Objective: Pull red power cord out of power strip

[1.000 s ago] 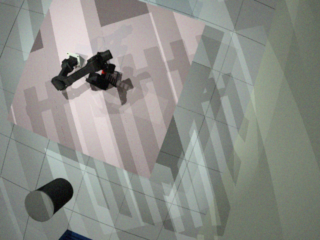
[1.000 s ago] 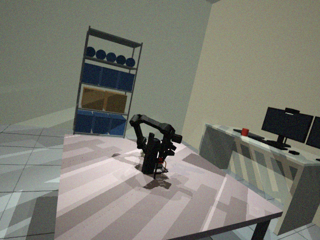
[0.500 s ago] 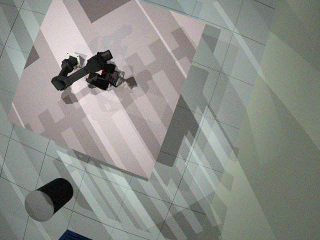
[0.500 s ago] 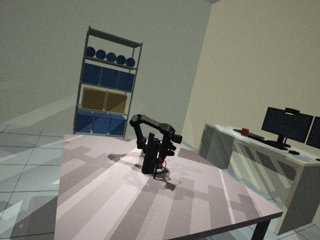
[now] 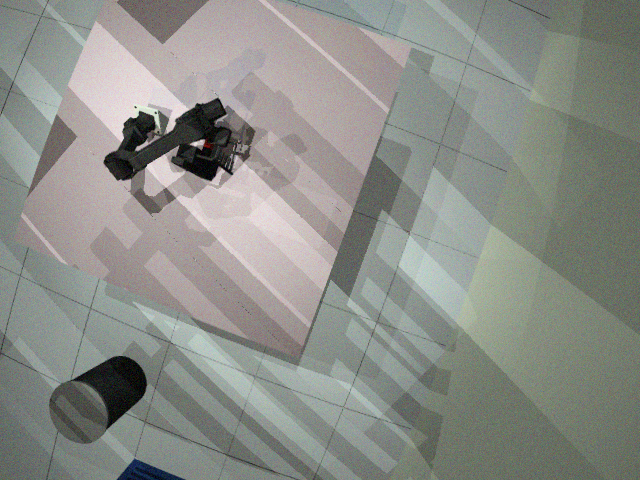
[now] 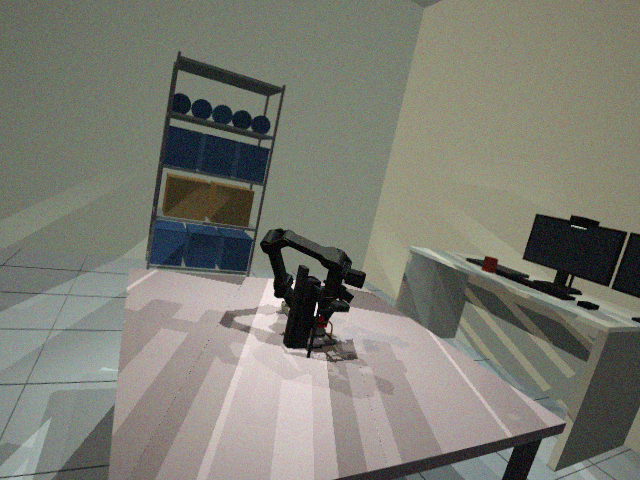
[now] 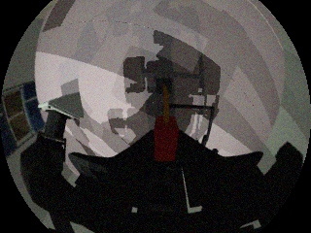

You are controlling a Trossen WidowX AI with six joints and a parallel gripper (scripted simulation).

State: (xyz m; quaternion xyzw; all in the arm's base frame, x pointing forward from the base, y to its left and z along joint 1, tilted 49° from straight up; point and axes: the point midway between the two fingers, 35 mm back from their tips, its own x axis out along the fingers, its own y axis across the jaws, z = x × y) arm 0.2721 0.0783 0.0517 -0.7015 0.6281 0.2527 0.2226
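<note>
Right now my gripper tip is 1 cm short of the red plug and 3 cm to the left of it.
</note>
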